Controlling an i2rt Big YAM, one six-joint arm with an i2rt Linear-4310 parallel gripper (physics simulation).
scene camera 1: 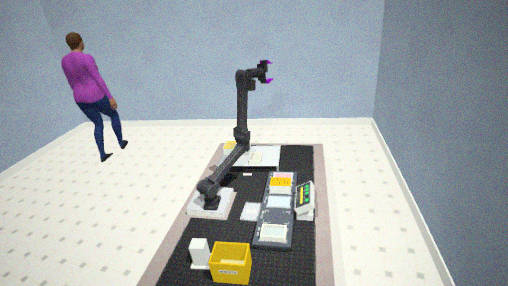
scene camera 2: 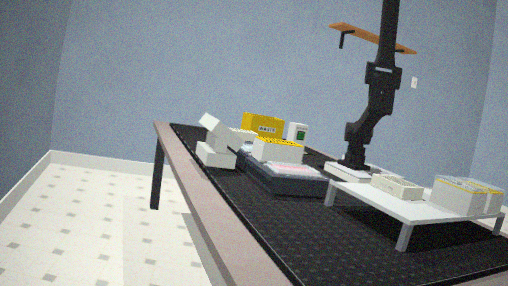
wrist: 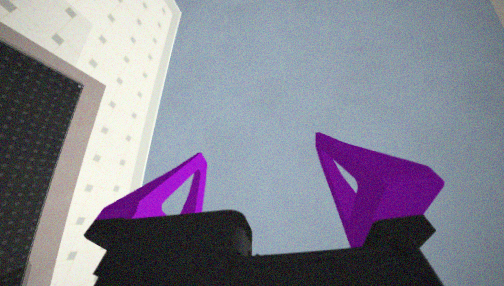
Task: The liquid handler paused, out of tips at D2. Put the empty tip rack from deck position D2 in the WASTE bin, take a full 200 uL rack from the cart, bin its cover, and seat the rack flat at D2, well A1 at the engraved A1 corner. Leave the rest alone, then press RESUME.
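Frame: origin at the arm's base, x back, y right, z up, level; metres.
Seen in the pictures: gripper, between the fingertips: (scene camera 1: 272, 70) (wrist: 257, 149); arm's base, origin of its link: (scene camera 1: 212, 203) (scene camera 2: 353, 166).
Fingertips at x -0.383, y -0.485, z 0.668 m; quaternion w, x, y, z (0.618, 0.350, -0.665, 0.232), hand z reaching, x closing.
Note:
Pixels of each thing's middle, then the offset from my fingertips to it. "*": a spot on its surface instead.
- yellow WASTE bin, middle of its body: (scene camera 2: 261, 130) (scene camera 1: 231, 262) dy +0.929, dx +0.177, dz -0.630 m
- pale rack, middle of its body: (scene camera 2: 239, 134) (scene camera 1: 273, 232) dy +0.739, dx -0.005, dz -0.635 m
- pale blue plate, middle of its body: (scene camera 1: 278, 201) dy +0.492, dx -0.024, dz -0.643 m
- orange-topped rack, middle of its body: (scene camera 2: 277, 151) (scene camera 1: 280, 185) dy +0.368, dx -0.033, dz -0.620 m
- pink plate, middle of its body: (scene camera 2: 293, 169) (scene camera 1: 282, 176) dy +0.245, dx -0.042, dz -0.643 m
- white cart, middle of its body: (scene camera 2: 422, 210) (scene camera 1: 250, 158) dy -0.028, dx +0.210, dz -0.665 m
- cream rack, middle of its body: (scene camera 2: 397, 186) (scene camera 1: 255, 158) dy +0.041, dx +0.157, dz -0.622 m
- white box, middle of its body: (scene camera 2: 296, 137) (scene camera 1: 200, 252) dy +0.878, dx +0.339, dz -0.633 m
- tilted control panel, a spot on its surface: (scene camera 1: 304, 197) * dy +0.535, dx -0.169, dz -0.577 m
- flat white piece, a spot on its surface: (scene camera 1: 250, 211) * dy +0.525, dx +0.144, dz -0.692 m
My gripper (scene camera 1: 271, 71) (wrist: 257, 149) is open and empty, raised high above the far end of the table. The yellow WASTE bin (scene camera 1: 243, 272) (scene camera 2: 251, 123) stands at the near end in scene camera 1, with something pale inside. The dark deck (scene camera 1: 277, 216) (scene camera 2: 300, 188) bears a pale rack (scene camera 1: 273, 232), a pale blue plate (scene camera 1: 278, 201), an orange-topped rack (scene camera 1: 281, 183) (scene camera 2: 278, 151) and a pink plate (scene camera 2: 294, 169). Position labels are unreadable. The white cart (scene camera 1: 270, 153) (scene camera 2: 410, 212) bears yellow-banded covered racks (scene camera 1: 229, 145) (scene camera 2: 457, 197) and a cream rack (scene camera 1: 255, 158) (scene camera 2: 398, 188).
A white box (scene camera 1: 200, 252) (scene camera 2: 298, 132) with a green button stands beside the bin. A tilted control panel (scene camera 1: 304, 197) stands right of the deck. A flat white piece (scene camera 1: 250, 211) lies left of it. A person (scene camera 1: 87, 80) stands left of the table. A wall shelf (scene camera 2: 365, 35) hangs behind the arm.

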